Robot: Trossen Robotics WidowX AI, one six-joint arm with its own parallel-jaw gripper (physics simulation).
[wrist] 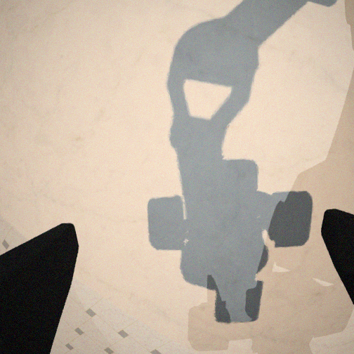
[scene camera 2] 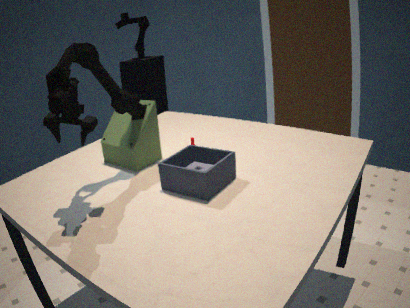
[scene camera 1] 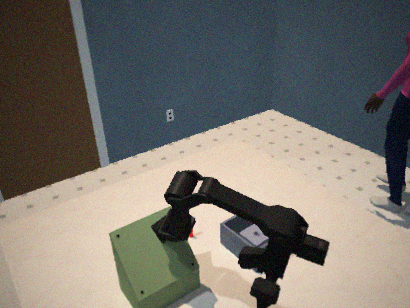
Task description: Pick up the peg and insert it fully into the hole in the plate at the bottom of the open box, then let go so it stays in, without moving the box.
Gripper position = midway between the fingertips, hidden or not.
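Gripper [scene camera 2: 71, 144] visible; the wrist view also shows the gripper [wrist: 203, 231]. Grey box [scene camera 1: 229, 229] visible; in the wrist view the box is out of frame.
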